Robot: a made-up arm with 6 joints. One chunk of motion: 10 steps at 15 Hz.
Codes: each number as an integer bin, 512 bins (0 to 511) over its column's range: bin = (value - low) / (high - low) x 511, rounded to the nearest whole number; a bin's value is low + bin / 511 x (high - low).
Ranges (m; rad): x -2..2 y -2..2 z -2..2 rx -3.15..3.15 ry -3.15..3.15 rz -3.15..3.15
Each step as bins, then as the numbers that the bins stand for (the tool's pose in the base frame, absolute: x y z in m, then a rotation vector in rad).
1 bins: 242 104 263 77 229 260
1 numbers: -0.1057 -1.1859 0.0587 -2.2007 -0.3267 0.0555
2 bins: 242 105 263 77 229 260
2 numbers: -0.1057 -1.1781 0.0587 -2.2007 -0.3267 0.0555
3 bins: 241 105 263 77 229 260
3 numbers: -0.1135 -1.1781 0.0587 -2.2007 -0.3267 0.0555
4 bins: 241 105 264 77 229 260
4 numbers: -0.1135 -1.1781 0.0665 -2.2007 -0.3267 0.0555
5 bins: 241 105 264 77 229 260
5 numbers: -0.1135 -1.1781 0.0665 -2.2007 -0.3267 0.0555
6 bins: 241 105 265 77 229 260
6 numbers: -0.1135 -1.1781 0.0744 -2.2007 -0.3267 0.0555
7 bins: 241 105 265 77 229 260
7 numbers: -0.1135 -1.1781 0.0744 -2.2007 -0.3267 0.0555
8 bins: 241 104 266 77 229 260
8 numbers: -0.1135 -1.1859 0.0822 -2.2007 -0.3267 0.0555
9 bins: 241 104 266 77 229 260
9 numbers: -0.1135 -1.1859 0.0822 -2.2007 -0.3267 0.0555
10 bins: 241 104 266 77 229 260
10 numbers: -0.1135 -1.1859 0.0822 -2.2007 -0.3267 0.0555
